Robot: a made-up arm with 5 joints. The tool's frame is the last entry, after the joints.
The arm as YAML. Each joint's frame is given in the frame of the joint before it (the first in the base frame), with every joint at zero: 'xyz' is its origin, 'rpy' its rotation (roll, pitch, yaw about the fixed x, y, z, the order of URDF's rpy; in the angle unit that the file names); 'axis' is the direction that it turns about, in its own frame. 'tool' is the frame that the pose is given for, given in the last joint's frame.
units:
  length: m
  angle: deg
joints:
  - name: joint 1
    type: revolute
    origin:
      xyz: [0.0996, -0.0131, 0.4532]
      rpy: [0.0, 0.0, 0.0]
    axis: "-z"
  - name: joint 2
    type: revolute
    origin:
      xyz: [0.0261, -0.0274, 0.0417]
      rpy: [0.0, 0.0, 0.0]
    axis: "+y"
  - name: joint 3
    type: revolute
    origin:
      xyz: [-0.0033, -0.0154, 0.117]
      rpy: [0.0, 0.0, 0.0]
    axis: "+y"
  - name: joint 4
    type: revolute
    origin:
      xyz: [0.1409, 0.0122, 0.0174]
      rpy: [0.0, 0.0, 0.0]
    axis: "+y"
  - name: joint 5
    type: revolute
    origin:
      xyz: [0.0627, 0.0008, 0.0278]
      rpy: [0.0, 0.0, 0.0]
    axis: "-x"
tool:
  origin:
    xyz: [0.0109, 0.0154, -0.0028]
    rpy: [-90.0, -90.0, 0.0]
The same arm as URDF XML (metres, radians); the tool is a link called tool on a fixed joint. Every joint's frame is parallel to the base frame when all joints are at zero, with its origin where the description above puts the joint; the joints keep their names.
<robot name="arm">
  <joint name="joint 1" type="continuous">
    <parent link="base_link"/>
    <child link="link1"/>
    <origin xyz="0.0996 -0.0131 0.4532"/>
    <axis xyz="0 0 -1"/>
  </joint>
  <joint name="joint 2" type="continuous">
    <parent link="link1"/>
    <child link="link2"/>
    <origin xyz="0.0261 -0.0274 0.0417"/>
    <axis xyz="0 1 0"/>
  </joint>
  <joint name="joint 3" type="continuous">
    <parent link="link2"/>
    <child link="link3"/>
    <origin xyz="-0.0033 -0.0154 0.1170"/>
    <axis xyz="0 1 0"/>
  </joint>
  <joint name="joint 4" type="continuous">
    <parent link="link3"/>
    <child link="link4"/>
    <origin xyz="0.1409 0.0122 0.0174"/>
    <axis xyz="0 1 0"/>
  </joint>
  <joint name="joint 5" type="continuous">
    <parent link="link4"/>
    <child link="link5"/>
    <origin xyz="0.0627 0.0008 0.0278"/>
    <axis xyz="-1 0 0"/>
  </joint>
  <joint name="tool_fixed" type="fixed">
    <parent link="link5"/>
    <child link="tool"/>
    <origin xyz="0.0109 0.0154 -0.0028" rpy="-1.5708 -1.5708 0.0000"/>
  </joint>
  <link name="base_link"/>
  <link name="link1"/>
  <link name="link2"/>
  <link name="link3"/>
  <link name="link4"/>
  <link name="link5"/>
  <link name="tool"/>
</robot>

